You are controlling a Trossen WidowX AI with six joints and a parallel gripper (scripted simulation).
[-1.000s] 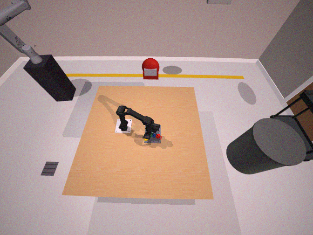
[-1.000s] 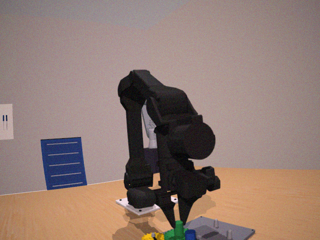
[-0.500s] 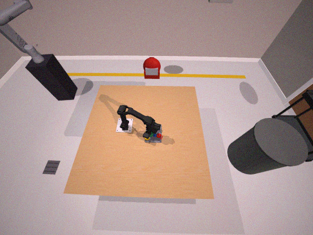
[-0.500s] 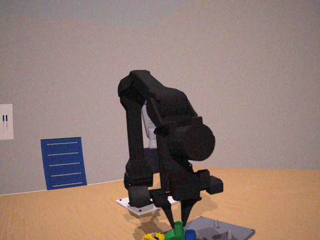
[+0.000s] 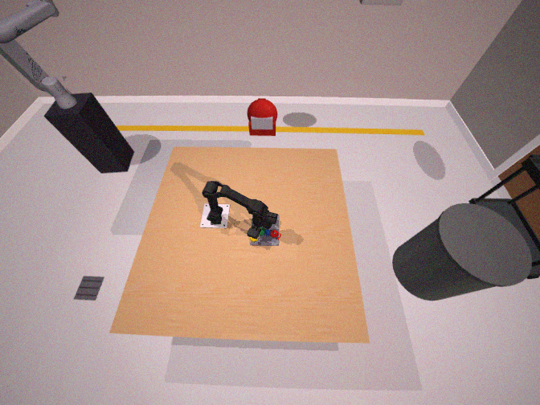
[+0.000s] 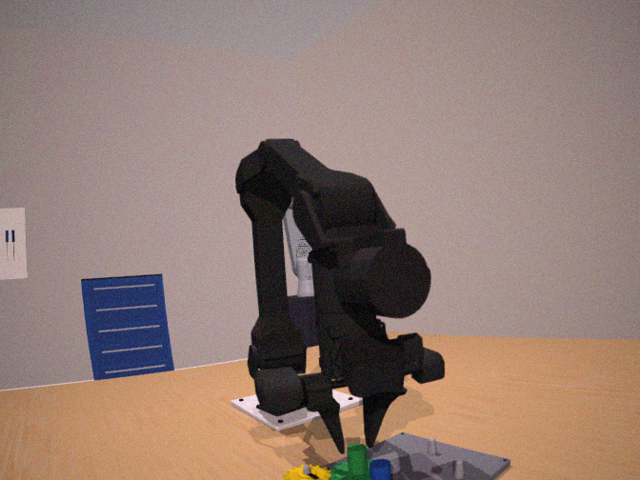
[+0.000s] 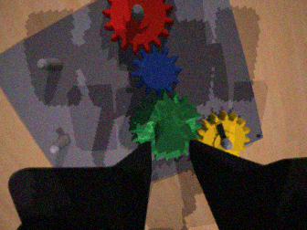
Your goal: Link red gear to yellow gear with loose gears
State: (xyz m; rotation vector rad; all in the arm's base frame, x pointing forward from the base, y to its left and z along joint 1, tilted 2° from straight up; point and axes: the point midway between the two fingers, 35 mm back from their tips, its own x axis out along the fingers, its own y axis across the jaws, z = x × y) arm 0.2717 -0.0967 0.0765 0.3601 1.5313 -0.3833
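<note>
Right now my gripper tip is 2 cm above the green gear. From my gripper tip the other things lie so: blue gear 5 cm ahead, 2 cm to the right, 2 cm below; yellow gear 3 cm behind, 4 cm to the right, 3 cm below; red gear 9 cm ahead, 2 cm to the right, 3 cm below.
</note>
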